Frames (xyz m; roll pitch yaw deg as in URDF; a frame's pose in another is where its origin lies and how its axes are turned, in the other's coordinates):
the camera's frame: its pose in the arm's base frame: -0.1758 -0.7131 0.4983 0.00 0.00 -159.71
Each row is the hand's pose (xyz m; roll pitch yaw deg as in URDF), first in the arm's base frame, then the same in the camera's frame.
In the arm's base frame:
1: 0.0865 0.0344 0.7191 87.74 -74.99 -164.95
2: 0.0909 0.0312 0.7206 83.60 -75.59 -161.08
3: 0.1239 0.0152 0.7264 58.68 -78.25 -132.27
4: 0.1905 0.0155 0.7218 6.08 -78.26 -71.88
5: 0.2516 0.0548 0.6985 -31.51 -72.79 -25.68
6: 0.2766 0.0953 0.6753 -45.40 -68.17 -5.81
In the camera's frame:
1: -0.5052 -0.6102 0.2208 87.74 -74.99 -5.24
2: -0.5083 -0.6056 0.2223 83.60 -75.59 -1.37
3: -0.5337 -0.5792 0.2281 58.68 -78.25 27.44
4: -0.5962 -0.5564 0.2235 6.08 -78.26 87.83
5: -0.6672 -0.5720 0.2002 -31.51 -72.79 134.03
6: -0.7047 -0.6014 0.1770 -45.40 -68.17 153.90

